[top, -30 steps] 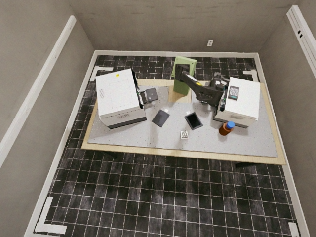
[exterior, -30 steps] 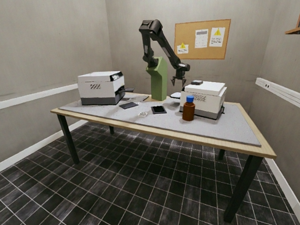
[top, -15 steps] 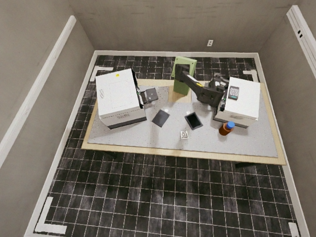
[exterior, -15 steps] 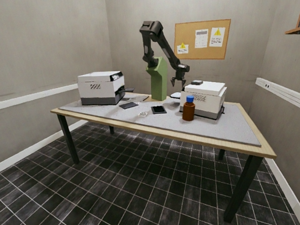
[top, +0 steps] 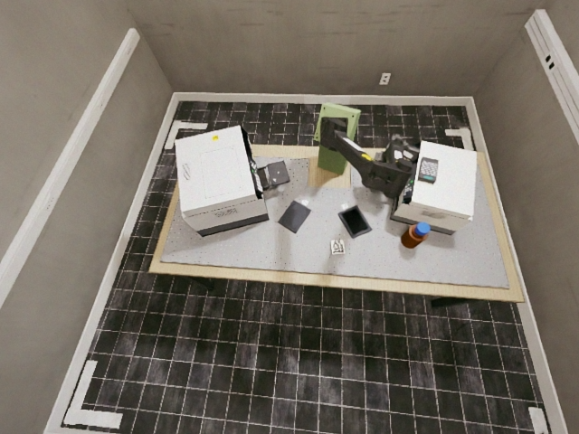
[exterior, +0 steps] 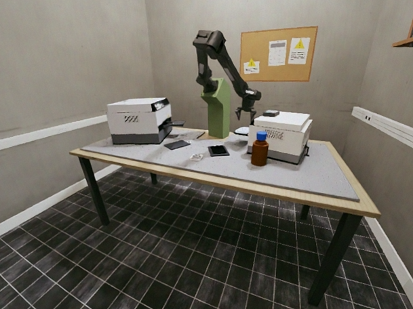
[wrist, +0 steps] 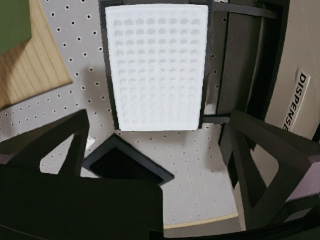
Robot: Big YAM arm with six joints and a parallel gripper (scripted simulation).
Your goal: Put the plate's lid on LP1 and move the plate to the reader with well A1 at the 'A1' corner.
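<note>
Now: hand 8 cm above the white well plate. From my hand the other things lie so: brown capped bottle: 32 cm ahead, 14 cm to the left, 6 cm below; dark flat lid: 22 cm ahead, 14 cm to the right, 16 cm below.
</note>
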